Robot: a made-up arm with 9 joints. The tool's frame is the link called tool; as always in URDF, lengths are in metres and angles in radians.
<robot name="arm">
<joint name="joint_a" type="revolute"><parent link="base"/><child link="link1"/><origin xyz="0.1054 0.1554 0.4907"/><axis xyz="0 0 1"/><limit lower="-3.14" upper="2.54" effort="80" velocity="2.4"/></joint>
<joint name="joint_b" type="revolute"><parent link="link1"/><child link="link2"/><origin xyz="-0.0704 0.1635 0.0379"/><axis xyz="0.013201 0.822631 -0.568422"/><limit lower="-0.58" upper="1.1" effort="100" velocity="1.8"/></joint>
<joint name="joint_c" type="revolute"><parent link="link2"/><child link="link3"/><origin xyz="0.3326 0.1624 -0.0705"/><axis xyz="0 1 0"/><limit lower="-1.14" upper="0.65" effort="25" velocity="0.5"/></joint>
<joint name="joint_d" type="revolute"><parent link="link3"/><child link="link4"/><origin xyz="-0.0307 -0.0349 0.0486"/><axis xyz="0.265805 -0.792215 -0.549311"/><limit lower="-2.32" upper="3.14" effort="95" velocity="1.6"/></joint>
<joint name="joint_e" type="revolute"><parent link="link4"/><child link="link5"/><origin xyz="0.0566 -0.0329 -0.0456"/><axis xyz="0 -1 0"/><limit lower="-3" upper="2.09" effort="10" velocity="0.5"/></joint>
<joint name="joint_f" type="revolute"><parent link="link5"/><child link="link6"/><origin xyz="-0.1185 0.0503 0.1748"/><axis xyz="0.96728 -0.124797 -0.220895"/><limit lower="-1.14" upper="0.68" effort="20" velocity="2.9"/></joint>
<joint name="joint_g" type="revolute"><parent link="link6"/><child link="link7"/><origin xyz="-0.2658 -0.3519 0.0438"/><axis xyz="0 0 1"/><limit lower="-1.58" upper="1.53" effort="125" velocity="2.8"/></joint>
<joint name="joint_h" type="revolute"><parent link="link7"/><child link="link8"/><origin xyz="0.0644 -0.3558 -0.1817"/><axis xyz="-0.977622 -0.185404 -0.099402"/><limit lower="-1.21" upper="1.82" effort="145" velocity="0.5"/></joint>
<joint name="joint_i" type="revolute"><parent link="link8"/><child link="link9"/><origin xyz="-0.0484 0.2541 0.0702"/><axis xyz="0 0 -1"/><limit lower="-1.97" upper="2.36" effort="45" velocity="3"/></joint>
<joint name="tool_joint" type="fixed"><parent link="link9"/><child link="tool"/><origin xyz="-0.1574 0.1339 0.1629" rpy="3.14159 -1.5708 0"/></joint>
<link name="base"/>
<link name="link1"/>
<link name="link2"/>
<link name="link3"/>
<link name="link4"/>
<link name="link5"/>
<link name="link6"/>
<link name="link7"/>
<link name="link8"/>
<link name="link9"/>
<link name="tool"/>
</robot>
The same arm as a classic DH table. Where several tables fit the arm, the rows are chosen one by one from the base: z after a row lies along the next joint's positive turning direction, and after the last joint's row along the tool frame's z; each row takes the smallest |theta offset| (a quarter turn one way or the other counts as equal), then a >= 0, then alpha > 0; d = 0 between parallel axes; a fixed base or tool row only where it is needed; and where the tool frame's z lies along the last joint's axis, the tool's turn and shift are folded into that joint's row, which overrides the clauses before.
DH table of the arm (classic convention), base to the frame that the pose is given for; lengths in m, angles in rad. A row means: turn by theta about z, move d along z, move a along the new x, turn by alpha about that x. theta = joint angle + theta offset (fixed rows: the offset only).
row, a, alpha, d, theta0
base (fixed), 0.1878, 0, 0, 0.9748
joint_a, -0.073, -2.1754, 0.6408, -0.9909
joint_b, 0.3309, 0.6048, 0.3349, -0.0282
joint_c, -0.0065, -2.4852, -0.0598, -0.4275
joint_d, 0.0311, -0.6564, 0.0141, 0
joint_e, 0.144, 1.4457, -0.0833, 0.8956
joint_f, -0.383, -1.7935, -0.3798, -1.5423
joint_g, -0.3616, -1.6704, -0.1871, 0.3157
joint_h, 0.2587, -1.4712, 0.0032, 0
joint_i, 0.1339, -1.5708, -0.2331, 0.1874
tool (fixed), 0, 0, -0.1574, 1.5708
Joint limits (rad, base to tool): -3.14..2.54 -0.58..1.1 -1.14..0.65 -2.32..3.14 -3..2.09 -1.14..0.68 -1.58..1.53 -1.21..1.82 -1.97..2.36

